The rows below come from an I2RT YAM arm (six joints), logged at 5 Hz.
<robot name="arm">
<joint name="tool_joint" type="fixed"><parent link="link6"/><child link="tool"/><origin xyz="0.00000 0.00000 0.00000" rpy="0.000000 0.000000 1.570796"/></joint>
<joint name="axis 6" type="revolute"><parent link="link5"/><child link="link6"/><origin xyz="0.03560 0.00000 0.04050" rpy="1.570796 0.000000 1.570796"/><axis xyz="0 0 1"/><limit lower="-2.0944" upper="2.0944"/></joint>
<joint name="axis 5" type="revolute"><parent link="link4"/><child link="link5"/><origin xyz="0.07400 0.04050 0.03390" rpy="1.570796 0.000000 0.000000"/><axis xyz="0 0 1"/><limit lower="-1.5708" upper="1.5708"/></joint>
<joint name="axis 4" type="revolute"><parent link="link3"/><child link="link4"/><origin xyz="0.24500 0.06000 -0.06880"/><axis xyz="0 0 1"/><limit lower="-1.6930" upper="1.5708"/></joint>
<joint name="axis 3" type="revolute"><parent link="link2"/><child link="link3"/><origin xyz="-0.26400 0.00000 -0.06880" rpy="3.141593 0.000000 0.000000"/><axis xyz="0 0 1"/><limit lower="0.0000" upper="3.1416"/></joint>
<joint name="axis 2" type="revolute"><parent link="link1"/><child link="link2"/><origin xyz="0.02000 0.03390 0.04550" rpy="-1.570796 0.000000 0.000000"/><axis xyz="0 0 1"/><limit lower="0.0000" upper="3.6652"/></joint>
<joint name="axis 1" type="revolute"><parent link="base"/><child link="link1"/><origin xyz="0.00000 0.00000 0.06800"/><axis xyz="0 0 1"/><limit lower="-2.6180" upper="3.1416"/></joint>
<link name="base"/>
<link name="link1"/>
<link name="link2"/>
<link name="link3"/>
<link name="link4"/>
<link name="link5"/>
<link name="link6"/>
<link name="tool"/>
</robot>
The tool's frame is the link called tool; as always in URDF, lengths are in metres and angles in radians.
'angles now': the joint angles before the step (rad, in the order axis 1, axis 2, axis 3, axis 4, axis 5, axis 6). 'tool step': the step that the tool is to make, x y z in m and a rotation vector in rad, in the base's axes. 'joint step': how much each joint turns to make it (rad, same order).
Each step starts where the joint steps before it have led.
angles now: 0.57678, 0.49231, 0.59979, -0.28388, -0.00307, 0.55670
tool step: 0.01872, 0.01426, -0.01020, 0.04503, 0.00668, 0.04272
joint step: 0.00001, 0.09818, -0.04436, 0.16243, -0.04898, 0.03375
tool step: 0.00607, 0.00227, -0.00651, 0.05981, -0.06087, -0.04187
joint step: 0.00003, 0.01389, -0.06138, 0.15962, 0.03968, 0.02161
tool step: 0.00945, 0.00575, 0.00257, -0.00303, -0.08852, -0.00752
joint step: -0.00001, 0.05817, -0.01237, 0.14271, 0.00934, -0.05050
